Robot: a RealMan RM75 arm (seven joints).
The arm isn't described. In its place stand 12 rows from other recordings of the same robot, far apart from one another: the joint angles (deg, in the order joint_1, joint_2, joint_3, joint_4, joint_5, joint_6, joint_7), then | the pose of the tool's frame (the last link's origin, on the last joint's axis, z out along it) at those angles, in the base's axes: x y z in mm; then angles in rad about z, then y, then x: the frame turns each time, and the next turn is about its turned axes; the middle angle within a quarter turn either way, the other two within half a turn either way.
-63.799 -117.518 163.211 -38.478 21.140 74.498 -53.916 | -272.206 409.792 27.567 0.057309 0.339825 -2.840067
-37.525 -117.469 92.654 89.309 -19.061 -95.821 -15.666 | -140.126 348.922 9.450 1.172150 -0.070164 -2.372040
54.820 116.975 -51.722 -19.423 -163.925 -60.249 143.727 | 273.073 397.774 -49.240 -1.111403 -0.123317 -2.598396
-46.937 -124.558 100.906 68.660 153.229 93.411 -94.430 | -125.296 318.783 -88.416 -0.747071 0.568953 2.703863
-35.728 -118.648 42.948 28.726 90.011 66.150 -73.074 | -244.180 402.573 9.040 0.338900 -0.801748 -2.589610
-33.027 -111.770 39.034 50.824 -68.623 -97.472 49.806 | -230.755 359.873 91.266 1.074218 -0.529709 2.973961
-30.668 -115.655 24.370 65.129 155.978 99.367 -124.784 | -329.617 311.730 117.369 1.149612 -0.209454 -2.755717
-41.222 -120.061 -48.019 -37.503 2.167 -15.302 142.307 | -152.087 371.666 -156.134 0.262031 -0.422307 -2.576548
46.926 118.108 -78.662 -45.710 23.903 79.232 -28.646 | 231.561 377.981 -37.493 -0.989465 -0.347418 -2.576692
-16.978 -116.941 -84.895 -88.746 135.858 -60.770 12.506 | -173.206 334.543 -18.898 0.866848 -0.308084 -2.710658
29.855 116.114 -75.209 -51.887 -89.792 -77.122 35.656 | 172.525 353.045 -15.909 0.735706 0.203005 -2.653188
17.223 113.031 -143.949 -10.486 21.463 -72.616 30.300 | 340.448 253.953 -48.485 -0.291103 0.771680 -2.451691
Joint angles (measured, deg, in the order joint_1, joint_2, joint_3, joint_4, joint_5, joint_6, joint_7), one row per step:
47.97, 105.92, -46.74, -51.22, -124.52, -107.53, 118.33
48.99, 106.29, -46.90, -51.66, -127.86, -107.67, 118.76
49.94, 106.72, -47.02, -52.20, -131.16, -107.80, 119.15
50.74, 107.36, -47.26, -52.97, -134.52, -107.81, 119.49
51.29, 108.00, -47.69, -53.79, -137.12, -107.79, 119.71
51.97, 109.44, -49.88, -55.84, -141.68, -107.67, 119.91
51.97, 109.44, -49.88, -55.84, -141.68, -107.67, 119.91
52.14, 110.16, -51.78, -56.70, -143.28, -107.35, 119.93
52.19, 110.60, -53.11, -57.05, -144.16, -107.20, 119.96
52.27, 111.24, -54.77, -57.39, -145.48, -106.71, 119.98
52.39, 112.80, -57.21, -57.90, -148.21, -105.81, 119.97
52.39, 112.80, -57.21, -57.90, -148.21, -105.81, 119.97
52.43, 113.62, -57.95, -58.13, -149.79, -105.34, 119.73
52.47, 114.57, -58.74, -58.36, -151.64, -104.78, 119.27
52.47, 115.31, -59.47, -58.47, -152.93, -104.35, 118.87
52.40, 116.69, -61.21, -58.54, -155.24, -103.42, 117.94
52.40, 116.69, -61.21, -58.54, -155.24, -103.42, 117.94
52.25, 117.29, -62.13, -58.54, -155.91, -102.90, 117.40
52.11, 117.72, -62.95, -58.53, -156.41, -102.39, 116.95
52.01, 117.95, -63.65, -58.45, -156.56, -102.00, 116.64
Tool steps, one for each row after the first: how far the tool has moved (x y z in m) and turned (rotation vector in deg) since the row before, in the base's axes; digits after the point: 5 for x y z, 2 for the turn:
-0.00051, 0.00181, -0.00268, -0.50, -3.11, -0.18
-0.00044, 0.00167, -0.00233, -0.35, -3.04, -0.14
-0.00015, 0.00128, -0.00307, -0.21, -3.12, -0.07
-0.00044, 0.00064, -0.00303, -0.18, -2.56, 0.17
-0.00121, -0.00039, -0.00805, -0.74, -5.49, 1.18
0.00000, 0.00000, 0.00000, 0.00, 0.00, 0.00
-0.00106, -0.00070, -0.00583, -0.66, -2.64, 1.00
-0.00020, -0.00101, -0.00425, -0.64, -1.60, 0.53
0.00011, -0.00078, -0.00594, -0.60, -2.12, 0.69
0.00046, -0.00217, -0.01221, -1.06, -3.45, 1.07
0.00000, 0.00000, 0.00000, 0.00, 0.00, 0.00
0.00077, -0.00086, -0.00525, -0.31, -1.54, 0.57
0.00095, -0.00099, -0.00588, -0.40, -1.74, 0.82
0.00067, -0.00110, -0.00497, -0.47, -1.28, 0.71
0.00147, -0.00249, -0.01008, -1.15, -2.52, 1.64
0.00000, 0.00000, 0.00000, 0.00, 0.00, 0.00
0.00061, -0.00144, -0.00502, -0.64, -0.86, 0.90
0.00059, -0.00094, -0.00386, -0.46, -0.72, 0.81
0.00031, -0.00065, -0.00279, -0.39, -0.44, 0.61

